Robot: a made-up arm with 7 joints. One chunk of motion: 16 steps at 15 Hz.
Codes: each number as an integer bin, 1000 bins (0 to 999) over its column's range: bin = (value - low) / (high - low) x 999, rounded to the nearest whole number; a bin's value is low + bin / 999 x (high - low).
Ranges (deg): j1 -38..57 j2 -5..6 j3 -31..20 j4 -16..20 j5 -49..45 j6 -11..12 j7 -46..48
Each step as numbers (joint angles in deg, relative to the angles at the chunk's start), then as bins.
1 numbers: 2.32 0.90 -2.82 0.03 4.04 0.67 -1.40
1 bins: 424 536 552 445 564 507 474
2 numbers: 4.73 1.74 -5.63 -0.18 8.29 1.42 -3.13
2 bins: 449 612 497 439 609 539 456
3 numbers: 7.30 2.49 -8.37 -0.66 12.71 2.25 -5.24
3 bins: 476 680 443 426 656 576 433
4 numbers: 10.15 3.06 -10.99 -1.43 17.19 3.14 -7.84
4 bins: 506 732 392 404 703 614 406
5 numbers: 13.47 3.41 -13.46 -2.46 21.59 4.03 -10.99
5 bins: 541 764 344 376 750 653 372
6 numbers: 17.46 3.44 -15.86 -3.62 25.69 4.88 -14.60
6 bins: 583 767 297 344 794 690 334
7 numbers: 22.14 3.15 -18.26 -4.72 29.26 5.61 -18.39
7 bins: 632 740 250 313 832 721 293
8 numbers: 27.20 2.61 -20.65 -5.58 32.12 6.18 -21.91
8 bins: 686 691 203 289 862 746 256
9 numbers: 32.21 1.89 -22.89 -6.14 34.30 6.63 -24.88
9 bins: 738 626 159 274 885 766 224
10 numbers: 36.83 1.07 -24.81 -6.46 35.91 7.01 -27.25
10 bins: 787 551 121 265 902 782 199
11 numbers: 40.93 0.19 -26.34 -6.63 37.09 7.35 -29.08
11 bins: 830 471 91 260 915 797 180
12 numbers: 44.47 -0.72 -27.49 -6.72 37.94 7.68 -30.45
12 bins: 867 389 69 258 924 811 165
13 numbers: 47.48 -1.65 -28.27 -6.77 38.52 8.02 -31.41
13 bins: 899 304 53 256 930 826 155
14 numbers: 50.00 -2.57 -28.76 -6.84 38.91 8.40 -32.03
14 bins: 925 221 44 254 934 843 148
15 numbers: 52.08 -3.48 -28.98 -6.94 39.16 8.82 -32.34
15 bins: 947 138 40 251 937 861 145
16 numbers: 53.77 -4.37 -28.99 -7.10 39.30 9.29 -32.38
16 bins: 965 57 39 247 938 881 145
